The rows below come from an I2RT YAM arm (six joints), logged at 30 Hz.
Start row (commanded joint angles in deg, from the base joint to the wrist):
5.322, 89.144, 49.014, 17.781, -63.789, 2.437
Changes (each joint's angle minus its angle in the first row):
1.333, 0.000, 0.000, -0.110, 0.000, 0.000
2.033, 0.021, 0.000, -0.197, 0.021, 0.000
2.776, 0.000, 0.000, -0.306, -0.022, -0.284
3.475, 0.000, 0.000, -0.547, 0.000, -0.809
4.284, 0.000, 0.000, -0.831, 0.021, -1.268
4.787, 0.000, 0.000, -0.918, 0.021, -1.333
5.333, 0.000, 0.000, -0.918, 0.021, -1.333
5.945, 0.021, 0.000, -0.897, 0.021, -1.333
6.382, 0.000, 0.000, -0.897, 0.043, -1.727
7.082, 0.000, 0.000, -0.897, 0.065, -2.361
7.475, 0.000, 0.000, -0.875, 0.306, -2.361
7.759, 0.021, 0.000, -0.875, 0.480, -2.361
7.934, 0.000, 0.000, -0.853, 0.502, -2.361
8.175, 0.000, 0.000, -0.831, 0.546, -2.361
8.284, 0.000, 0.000, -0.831, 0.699, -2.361
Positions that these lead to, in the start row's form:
6.655, 89.144, 49.014, 17.671, -63.789, 2.437
7.355, 89.165, 49.014, 17.584, -63.768, 2.437
8.098, 89.144, 49.014, 17.475, -63.811, 2.153
8.797, 89.144, 49.014, 17.234, -63.789, 1.628
9.606, 89.144, 49.014, 16.950, -63.768, 1.169
10.109, 89.144, 49.014, 16.863, -63.768, 1.104
10.655, 89.144, 49.014, 16.863, -63.768, 1.104
11.267, 89.165, 49.014, 16.884, -63.768, 1.104
11.704, 89.144, 49.014, 16.884, -63.746, 0.710
12.404, 89.144, 49.014, 16.884, -63.724, 0.076
12.797, 89.144, 49.014, 16.906, -63.483, 0.076
13.081, 89.165, 49.014, 16.906, -63.309, 0.076
13.256, 89.144, 49.014, 16.928, -63.287, 0.076
13.497, 89.144, 49.014, 16.950, -63.243, 0.076
13.606, 89.144, 49.014, 16.950, -63.090, 0.076

